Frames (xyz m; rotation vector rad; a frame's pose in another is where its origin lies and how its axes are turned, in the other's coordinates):
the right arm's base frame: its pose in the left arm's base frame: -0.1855 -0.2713 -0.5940 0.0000 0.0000 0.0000
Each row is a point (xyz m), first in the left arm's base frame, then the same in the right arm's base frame.
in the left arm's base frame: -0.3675 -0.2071 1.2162
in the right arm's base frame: -0.1820 0.0642 1.8102
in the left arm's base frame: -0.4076 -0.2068 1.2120
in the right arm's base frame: -0.2221 0.0645 1.8060
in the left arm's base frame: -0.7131 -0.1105 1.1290
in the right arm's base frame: -0.5276 0.1608 1.7230
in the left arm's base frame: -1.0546 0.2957 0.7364
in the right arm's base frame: -0.8691 0.5670 1.3304
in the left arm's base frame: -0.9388 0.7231 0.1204
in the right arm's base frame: -0.7533 0.9944 0.7144
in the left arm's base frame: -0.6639 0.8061 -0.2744
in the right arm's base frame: -0.4784 1.0774 0.3196
